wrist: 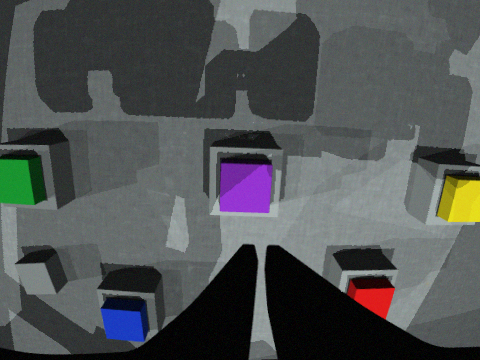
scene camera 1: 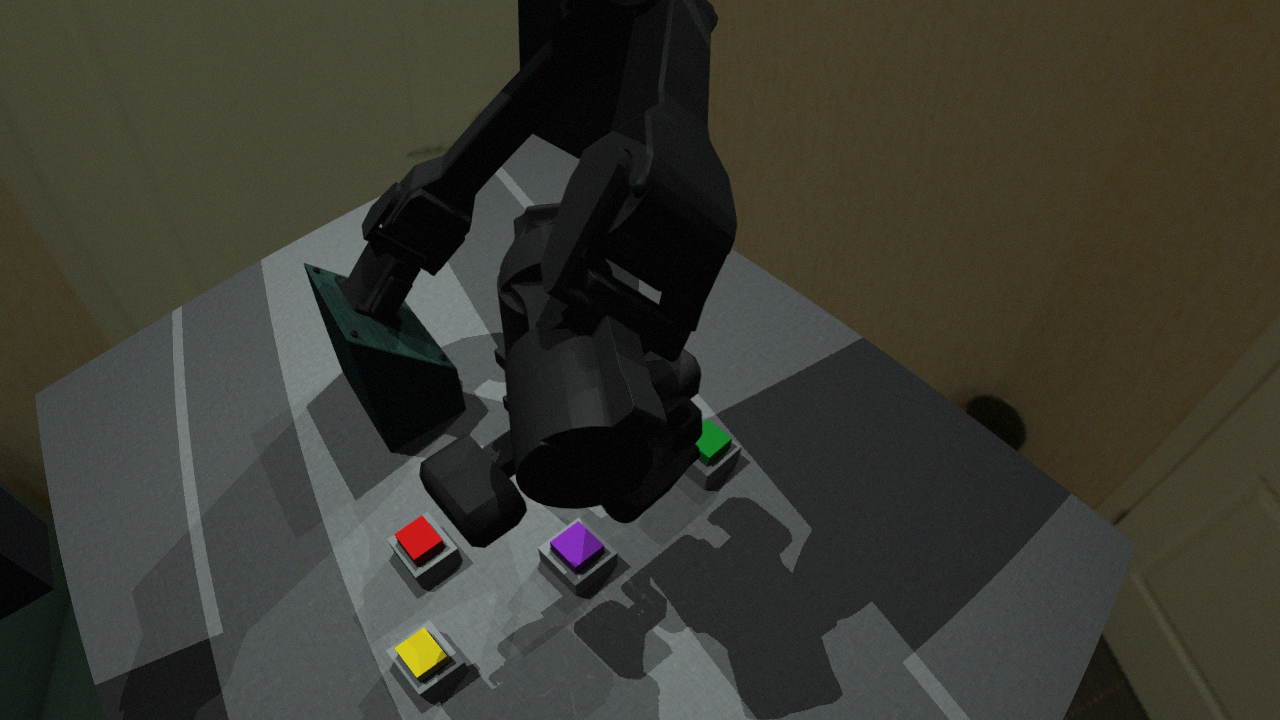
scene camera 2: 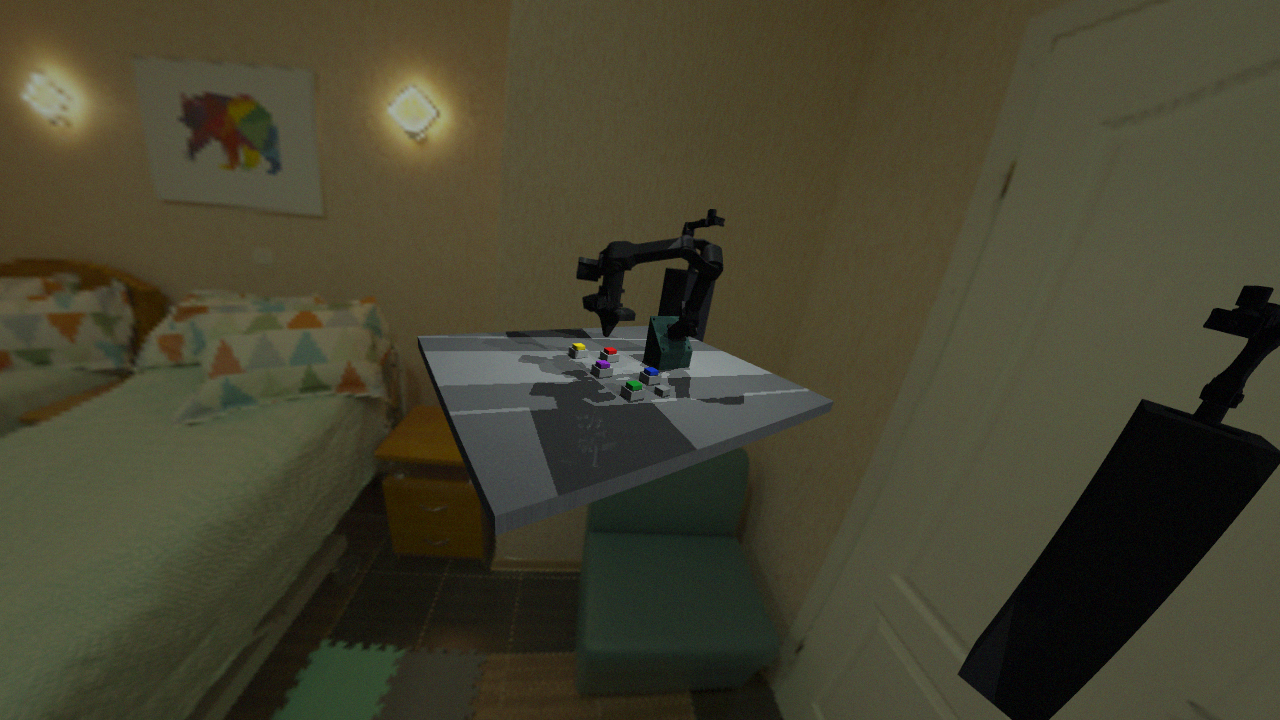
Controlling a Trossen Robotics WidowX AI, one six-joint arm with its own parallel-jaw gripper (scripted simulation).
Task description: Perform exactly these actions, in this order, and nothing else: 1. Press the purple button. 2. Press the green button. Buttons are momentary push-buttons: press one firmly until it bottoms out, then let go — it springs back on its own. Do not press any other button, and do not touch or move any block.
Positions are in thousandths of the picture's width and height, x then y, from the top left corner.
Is my gripper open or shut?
Shut.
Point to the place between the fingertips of my gripper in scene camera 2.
At 473, 467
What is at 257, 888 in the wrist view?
A blue button.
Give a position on a purple button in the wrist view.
At 511, 512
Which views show my gripper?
The wrist view, scene camera 1 and scene camera 2: all of them.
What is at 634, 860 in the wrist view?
My gripper.
